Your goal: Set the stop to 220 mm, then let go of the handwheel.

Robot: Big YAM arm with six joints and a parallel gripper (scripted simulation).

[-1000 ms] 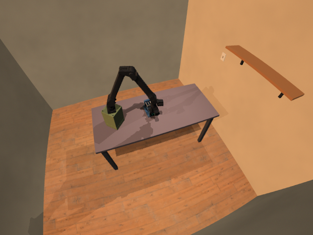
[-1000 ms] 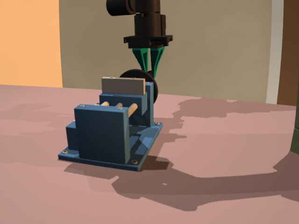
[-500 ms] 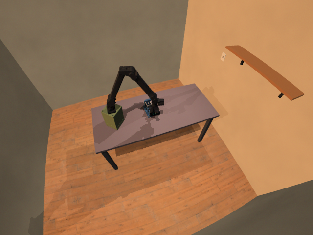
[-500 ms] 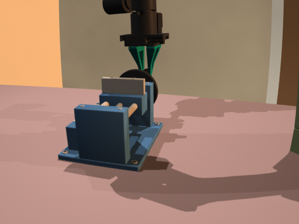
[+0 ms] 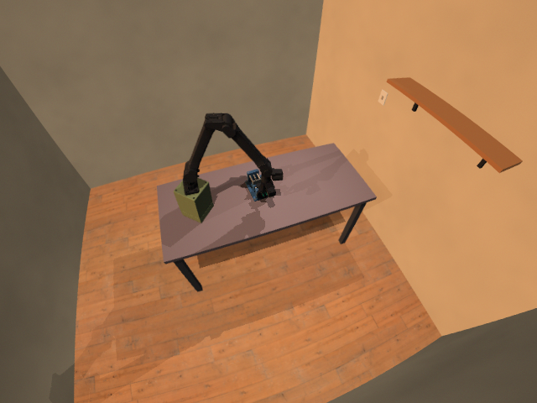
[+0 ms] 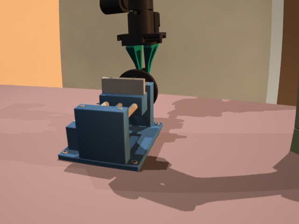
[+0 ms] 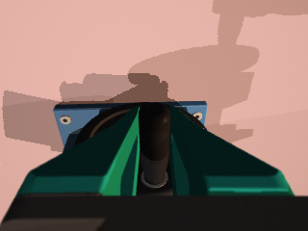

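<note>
The grey stop plate is 130 mm to the left of my hand, 20 mm below it and 10 mm ahead of it. From my hand the other things lie so: black crank handle 10 mm to the left.
</note>
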